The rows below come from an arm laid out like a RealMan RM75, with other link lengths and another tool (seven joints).
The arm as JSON. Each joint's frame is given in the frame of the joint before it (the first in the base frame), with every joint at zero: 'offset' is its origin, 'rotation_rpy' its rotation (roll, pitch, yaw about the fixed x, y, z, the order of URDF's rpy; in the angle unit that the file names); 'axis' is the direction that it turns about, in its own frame. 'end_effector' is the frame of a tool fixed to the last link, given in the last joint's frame.
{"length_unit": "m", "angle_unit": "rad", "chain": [
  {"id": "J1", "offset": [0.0, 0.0, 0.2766], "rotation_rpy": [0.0, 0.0, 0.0], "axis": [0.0, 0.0, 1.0]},
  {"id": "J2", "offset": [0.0, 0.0, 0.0], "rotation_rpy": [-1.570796, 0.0, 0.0], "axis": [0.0, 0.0, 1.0]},
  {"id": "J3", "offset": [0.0, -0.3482, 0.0], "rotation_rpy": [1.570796, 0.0, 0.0], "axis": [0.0, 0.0, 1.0]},
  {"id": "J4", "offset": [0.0, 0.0, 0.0], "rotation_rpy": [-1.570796, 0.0, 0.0], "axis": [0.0, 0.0, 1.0]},
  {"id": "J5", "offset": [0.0, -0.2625, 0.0], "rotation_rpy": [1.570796, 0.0, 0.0], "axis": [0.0, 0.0, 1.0]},
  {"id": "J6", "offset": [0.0, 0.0, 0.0], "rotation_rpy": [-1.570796, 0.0, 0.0], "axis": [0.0, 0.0, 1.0]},
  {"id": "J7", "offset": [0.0, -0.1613, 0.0], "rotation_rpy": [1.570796, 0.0, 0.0], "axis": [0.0, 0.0, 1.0]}
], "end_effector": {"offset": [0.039, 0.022, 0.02], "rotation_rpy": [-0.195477, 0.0, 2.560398]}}
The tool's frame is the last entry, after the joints.
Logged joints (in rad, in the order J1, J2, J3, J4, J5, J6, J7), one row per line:
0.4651, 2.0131, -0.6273, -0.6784, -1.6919, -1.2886, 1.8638
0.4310, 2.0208, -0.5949, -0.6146, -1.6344, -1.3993, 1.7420
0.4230, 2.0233, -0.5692, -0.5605, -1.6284, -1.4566, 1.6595
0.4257, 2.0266, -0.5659, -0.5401, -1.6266, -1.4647, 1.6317
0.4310, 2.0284, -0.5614, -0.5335, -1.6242, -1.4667, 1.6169
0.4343, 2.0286, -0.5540, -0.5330, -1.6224, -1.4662, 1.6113
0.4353, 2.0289, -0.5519, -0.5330, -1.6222, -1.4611, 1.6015
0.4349, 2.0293, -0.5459, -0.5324, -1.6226, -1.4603, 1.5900
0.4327, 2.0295, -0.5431, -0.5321, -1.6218, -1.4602, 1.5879
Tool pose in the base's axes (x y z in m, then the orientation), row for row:
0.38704, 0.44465, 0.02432, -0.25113, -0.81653, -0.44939, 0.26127
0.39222, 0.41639, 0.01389, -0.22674, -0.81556, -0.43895, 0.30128
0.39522, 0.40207, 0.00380, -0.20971, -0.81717, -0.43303, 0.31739
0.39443, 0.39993, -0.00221, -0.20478, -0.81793, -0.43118, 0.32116
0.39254, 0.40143, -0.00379, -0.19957, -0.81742, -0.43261, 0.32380
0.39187, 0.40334, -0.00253, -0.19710, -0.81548, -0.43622, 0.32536
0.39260, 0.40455, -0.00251, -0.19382, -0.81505, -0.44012, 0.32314
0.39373, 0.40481, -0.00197, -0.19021, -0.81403, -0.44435, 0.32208
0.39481, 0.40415, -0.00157, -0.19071, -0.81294, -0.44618, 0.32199
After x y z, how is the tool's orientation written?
As a quaternion, x y z w.
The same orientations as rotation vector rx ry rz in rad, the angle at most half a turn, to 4 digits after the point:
-0.6798, -2.2103, -1.2165
-0.6015, -2.1635, -1.1644
-0.5519, -2.1506, -1.1396
-0.5379, -2.1486, -1.1326
-0.5236, -2.1445, -1.1349
-0.5167, -2.1377, -1.1435
-0.5086, -2.1389, -1.1550
-0.4994, -2.1374, -1.1667
-0.5008, -2.1346, -1.1716

